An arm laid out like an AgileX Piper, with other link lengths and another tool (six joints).
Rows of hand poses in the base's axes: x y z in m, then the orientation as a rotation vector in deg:
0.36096 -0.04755 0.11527 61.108 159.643 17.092
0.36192 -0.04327 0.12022 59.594 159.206 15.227
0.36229 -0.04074 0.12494 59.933 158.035 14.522
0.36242 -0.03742 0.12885 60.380 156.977 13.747
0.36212 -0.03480 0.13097 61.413 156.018 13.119
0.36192 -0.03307 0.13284 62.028 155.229 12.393
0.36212 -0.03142 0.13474 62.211 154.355 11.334
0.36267 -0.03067 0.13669 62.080 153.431 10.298
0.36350 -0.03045 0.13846 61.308 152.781 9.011
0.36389 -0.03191 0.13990 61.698 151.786 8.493
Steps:
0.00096 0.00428 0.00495 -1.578 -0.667 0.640
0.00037 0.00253 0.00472 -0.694 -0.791 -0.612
0.00013 0.00332 0.00391 -0.693 -0.634 -0.651
-0.00030 0.00262 0.00212 -0.462 -0.348 -0.964
-0.00020 0.00173 0.00187 -0.561 -0.327 -0.672
0.00020 0.00165 0.00190 -0.888 -0.490 -0.468
0.00055 0.00075 0.00195 -0.954 -0.644 -0.295
0.00083 0.00022 0.00177 -1.183 -0.576 0.158
0.00039 -0.00146 0.00144 -0.528 -0.620 -0.589

